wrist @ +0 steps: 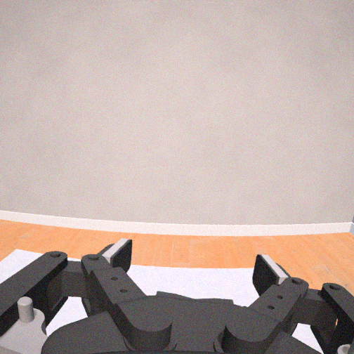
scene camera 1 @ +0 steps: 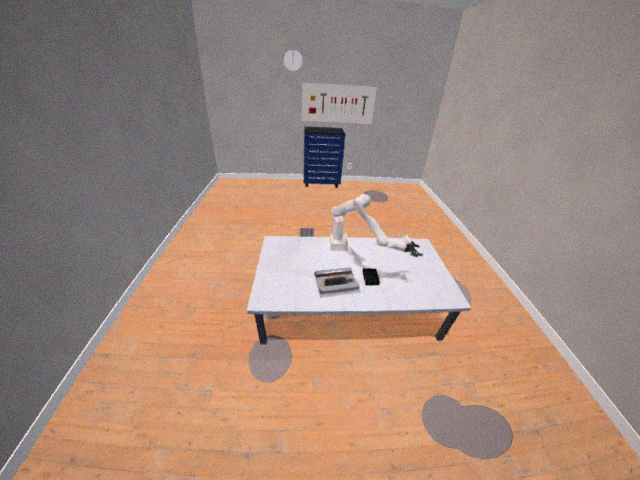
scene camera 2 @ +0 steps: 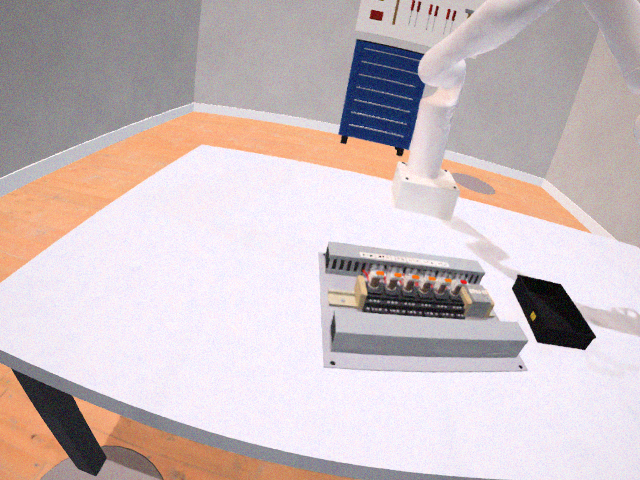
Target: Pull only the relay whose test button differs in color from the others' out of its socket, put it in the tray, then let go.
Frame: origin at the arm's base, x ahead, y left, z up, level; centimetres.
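Seen in the pictures: gripper, fingertip midpoint: [scene camera 1: 420, 250]; arm's base, link origin: [scene camera 1: 337, 237] [scene camera 2: 422, 172].
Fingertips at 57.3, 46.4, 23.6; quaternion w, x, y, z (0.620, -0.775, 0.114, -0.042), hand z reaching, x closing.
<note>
Offsets run from my fingertips to a thing's top centre, as dx, dy, dz. "*": to the spot under its first point.
Several relays with clear housings stand in a row of black sockets @(-10.2, -61.0, -29.0) [scene camera 2: 413, 304] in scene camera 2. The rightmost relay @(-10.1, -53.9, -25.3) [scene camera 2: 456, 289] has a red test button @(-9.3, -53.9, -25.3) [scene camera 2: 463, 282]; the others show orange ones. It sits in its socket. The black tray @(* -1.7, -33.1, -30.6) [scene camera 2: 564, 339] [scene camera 1: 371, 283] stands to the right of the relay panel, and no relay shows in it. My gripper [scene camera 1: 418, 250] [wrist: 192, 261] is open and empty, raised above the right rear part of the table, away from the relays and the tray. It does not show in scene camera 2.
Grey ducts @(-1.4, -59.9, -28.0) [scene camera 2: 429, 335] @(-19.1, -59.6, -28.0) [scene camera 2: 403, 254] run in front of and behind the relay row on the panel's base plate @(-10.2, -59.7, -31.9) [scene camera 2: 413, 363]. A beige end stop @(-10.4, -69.9, -28.2) [scene camera 2: 360, 292] is at the row's left end, and a grey module @(-10.0, -49.7, -27.6) [scene camera 2: 479, 301] at its right. The arm base [scene camera 2: 425, 193] [scene camera 1: 338, 242] stands behind the panel.
</note>
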